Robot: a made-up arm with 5 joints.
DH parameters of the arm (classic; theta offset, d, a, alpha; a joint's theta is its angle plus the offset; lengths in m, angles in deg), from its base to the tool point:
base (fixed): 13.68 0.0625 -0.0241 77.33
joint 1: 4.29 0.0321 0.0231 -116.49
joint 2: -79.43 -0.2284 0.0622 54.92
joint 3: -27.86 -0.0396 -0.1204 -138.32
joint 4: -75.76 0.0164 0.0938 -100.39
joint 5: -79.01 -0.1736 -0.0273 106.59
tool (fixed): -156.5 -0.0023 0 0
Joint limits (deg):
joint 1: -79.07..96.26
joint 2: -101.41..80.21
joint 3: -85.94..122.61
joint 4: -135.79..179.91
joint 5: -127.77..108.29
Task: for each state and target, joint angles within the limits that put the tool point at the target. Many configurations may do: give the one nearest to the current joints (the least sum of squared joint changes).
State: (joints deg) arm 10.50 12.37 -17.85 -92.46 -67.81
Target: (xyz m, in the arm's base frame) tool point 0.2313 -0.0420 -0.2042
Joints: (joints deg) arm -12.48 -20.60 -31.65 -107.54 -66.02
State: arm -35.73 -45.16 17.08 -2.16 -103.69
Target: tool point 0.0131 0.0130 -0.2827
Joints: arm -21.78 -27.04 37.87 -30.36 -102.66
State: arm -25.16 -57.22 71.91 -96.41 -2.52
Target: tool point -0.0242 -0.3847 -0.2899
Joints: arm -21.52 -58.14 64.75 -118.44 3.65
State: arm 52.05 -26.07 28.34 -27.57 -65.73
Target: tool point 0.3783 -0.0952 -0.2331
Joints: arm 52.36 -6.60 79.08 -51.70 -60.17
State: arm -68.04 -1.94 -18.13 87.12 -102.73
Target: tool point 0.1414 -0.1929 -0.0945
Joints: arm -31.95 45.87 -18.54 92.62 -112.39
